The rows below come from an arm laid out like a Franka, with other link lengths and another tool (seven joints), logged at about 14 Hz.
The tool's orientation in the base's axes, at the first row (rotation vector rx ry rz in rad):
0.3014 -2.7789 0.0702
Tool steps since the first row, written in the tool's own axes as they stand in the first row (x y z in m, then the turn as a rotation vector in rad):
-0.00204 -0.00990 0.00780 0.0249 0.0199 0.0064
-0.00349 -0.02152 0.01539 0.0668 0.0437 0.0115
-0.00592 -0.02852 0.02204 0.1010 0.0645 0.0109
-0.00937 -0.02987 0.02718 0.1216 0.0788 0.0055
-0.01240 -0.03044 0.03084 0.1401 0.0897 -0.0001
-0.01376 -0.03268 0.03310 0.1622 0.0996 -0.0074
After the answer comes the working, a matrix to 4 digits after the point.
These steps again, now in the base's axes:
0.00143 -0.00992 -0.00791 -0.0293 0.0139 0.0023
0.00276 -0.02162 -0.01540 -0.0746 0.0284 0.0115
0.00431 -0.02853 -0.02239 -0.1103 0.0419 0.0235
0.00606 -0.02960 -0.02839 -0.1305 0.0522 0.0355
0.00776 -0.02986 -0.03286 -0.1480 0.0596 0.0469
0.00874 -0.03197 -0.03542 -0.1681 0.0655 0.0612

The tool's axes in the first row as the columns of a matrix, in the base's axes (rounded; the answer above uses it unrounded):
-0.9183 -0.2164 -0.3313
-0.1994 0.9762 -0.0849
0.3419 -0.0119 -0.9397

